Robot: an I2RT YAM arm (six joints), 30 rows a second.
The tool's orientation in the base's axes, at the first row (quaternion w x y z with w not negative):
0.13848, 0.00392, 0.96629, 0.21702
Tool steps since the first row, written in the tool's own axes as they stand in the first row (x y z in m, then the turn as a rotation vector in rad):
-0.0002, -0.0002, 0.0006, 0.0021, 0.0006, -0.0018
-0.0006, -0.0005, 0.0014, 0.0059, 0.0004, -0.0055
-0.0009, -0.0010, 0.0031, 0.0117, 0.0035, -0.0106
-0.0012, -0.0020, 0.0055, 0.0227, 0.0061, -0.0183
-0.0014, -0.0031, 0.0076, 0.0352, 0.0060, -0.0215
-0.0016, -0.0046, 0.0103, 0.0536, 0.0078, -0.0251
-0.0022, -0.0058, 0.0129, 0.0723, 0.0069, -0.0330
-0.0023, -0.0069, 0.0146, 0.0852, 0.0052, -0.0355
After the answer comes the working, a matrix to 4 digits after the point.
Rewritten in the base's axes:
0.0004, 0.0001, -0.0006, -0.0025, -0.0001, 0.0013
0.0010, 0.0001, -0.0013, -0.0072, -0.0015, 0.0034
0.0018, 0.0003, -0.0029, -0.0143, -0.0005, 0.0076
0.0027, 0.0004, -0.0053, -0.0271, -0.0006, 0.0124
0.0036, 0.0003, -0.0075, -0.0400, -0.0012, 0.0118
0.0046, 0.0000, -0.0104, -0.0587, 0.0002, 0.0108
0.0059, 0.0000, -0.0130, -0.0788, -0.0027, 0.0123
0.0065, -0.0003, -0.0150, -0.0918, -0.0044, 0.0103

The tool's axes in the first row as the columns of a matrix, in the base's axes (rounded; the answer above uses it unrounded):
-0.9616, -0.0525, 0.2693
0.0677, 0.9058, 0.4183
-0.2659, 0.4205, -0.8675

